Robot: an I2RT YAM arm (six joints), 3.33 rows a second.
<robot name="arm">
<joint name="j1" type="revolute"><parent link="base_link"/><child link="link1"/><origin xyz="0 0 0.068"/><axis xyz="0 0 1"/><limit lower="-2.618" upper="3.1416"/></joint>
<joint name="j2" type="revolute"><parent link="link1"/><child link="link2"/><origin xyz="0.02 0.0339 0.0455" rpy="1.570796 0 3.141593"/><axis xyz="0 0 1"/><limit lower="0" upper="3.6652"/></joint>
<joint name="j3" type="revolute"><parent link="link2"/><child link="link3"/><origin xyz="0.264 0 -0.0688" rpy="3.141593 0 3.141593"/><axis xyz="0 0 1"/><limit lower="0" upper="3.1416"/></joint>
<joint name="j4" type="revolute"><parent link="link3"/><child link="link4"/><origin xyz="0.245 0.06 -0.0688" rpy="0 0 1.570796"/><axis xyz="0 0 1"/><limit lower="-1.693" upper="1.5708"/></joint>
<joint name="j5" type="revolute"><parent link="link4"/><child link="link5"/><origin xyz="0.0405 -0.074 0.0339" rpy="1.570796 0 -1.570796"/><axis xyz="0 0 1"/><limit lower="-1.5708" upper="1.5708"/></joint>
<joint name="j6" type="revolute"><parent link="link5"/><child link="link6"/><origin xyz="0.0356 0 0.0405" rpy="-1.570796 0 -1.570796"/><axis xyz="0 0 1"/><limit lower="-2.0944" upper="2.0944"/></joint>
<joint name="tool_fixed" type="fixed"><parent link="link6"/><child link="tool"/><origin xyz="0 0 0" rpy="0 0 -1.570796"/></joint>
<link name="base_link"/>
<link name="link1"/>
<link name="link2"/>
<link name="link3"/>
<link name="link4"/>
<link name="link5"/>
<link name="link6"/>
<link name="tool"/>
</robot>
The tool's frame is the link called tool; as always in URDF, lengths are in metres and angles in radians.
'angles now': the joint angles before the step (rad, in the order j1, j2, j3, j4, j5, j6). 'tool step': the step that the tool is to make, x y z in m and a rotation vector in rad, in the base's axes. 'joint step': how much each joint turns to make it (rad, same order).
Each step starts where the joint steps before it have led.
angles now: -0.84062 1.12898 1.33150 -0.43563 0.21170 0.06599
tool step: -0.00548 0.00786 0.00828 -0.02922 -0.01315 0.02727
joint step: 0.00154 -0.02754 0.00761 -0.00156 -0.02305 -0.01532
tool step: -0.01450 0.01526 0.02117 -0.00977 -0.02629 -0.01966
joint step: -0.00002 -0.03371 0.07208 -0.08424 0.01684 0.01681
